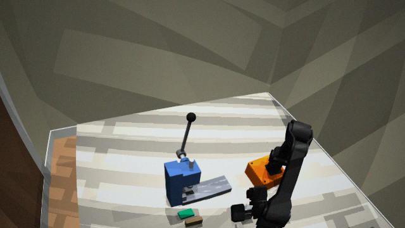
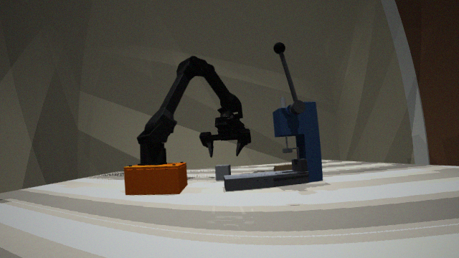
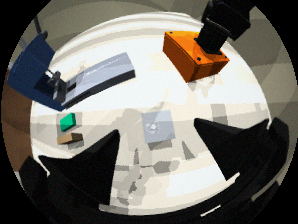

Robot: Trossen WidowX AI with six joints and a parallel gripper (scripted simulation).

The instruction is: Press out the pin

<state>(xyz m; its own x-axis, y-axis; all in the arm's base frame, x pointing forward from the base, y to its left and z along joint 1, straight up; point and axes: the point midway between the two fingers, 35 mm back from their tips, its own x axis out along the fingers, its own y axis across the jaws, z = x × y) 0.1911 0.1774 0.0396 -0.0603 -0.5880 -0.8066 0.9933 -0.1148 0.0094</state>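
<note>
My gripper tip is now 40 mm above the round pin. Also, from my gripper tip: punch 190 mm ahead, 150 mm to the right, 70 mm above; then green tile 220 mm ahead, 60 mm to the right, 70 mm below; then tan piece 200 mm ahead, 20 mm to the right, 60 mm below.
</note>
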